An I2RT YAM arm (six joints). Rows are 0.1 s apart.
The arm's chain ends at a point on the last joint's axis. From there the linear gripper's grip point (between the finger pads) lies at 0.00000 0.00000 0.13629 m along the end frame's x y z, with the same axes.
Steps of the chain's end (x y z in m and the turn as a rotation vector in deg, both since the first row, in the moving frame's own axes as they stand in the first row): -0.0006 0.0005 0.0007 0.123 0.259 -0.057; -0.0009 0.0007 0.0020 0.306 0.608 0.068; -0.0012 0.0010 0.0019 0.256 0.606 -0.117; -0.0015 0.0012 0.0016 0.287 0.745 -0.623; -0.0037 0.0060 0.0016 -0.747 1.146 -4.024; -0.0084 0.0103 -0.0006 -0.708 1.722 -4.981; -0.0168 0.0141 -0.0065 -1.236 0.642 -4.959; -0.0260 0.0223 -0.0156 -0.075 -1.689 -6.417; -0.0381 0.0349 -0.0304 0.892 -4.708 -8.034
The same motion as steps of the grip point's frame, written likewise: 0.0000 0.0002 0.0007 0.123 0.259 -0.057; 0.0005 0.0000 0.0020 0.306 0.608 0.068; 0.0002 0.0004 0.0019 0.256 0.606 -0.117; 0.0003 0.0005 0.0016 0.287 0.745 -0.623; -0.0009 0.0077 0.0016 -0.747 1.146 -4.024; -0.0042 0.0118 -0.0007 -0.708 1.722 -4.981; -0.0151 0.0170 -0.0065 -1.236 0.642 -4.959; -0.0300 0.0227 -0.0157 -0.075 -1.689 -6.417; -0.0494 0.0336 -0.0309 0.892 -4.708 -8.034
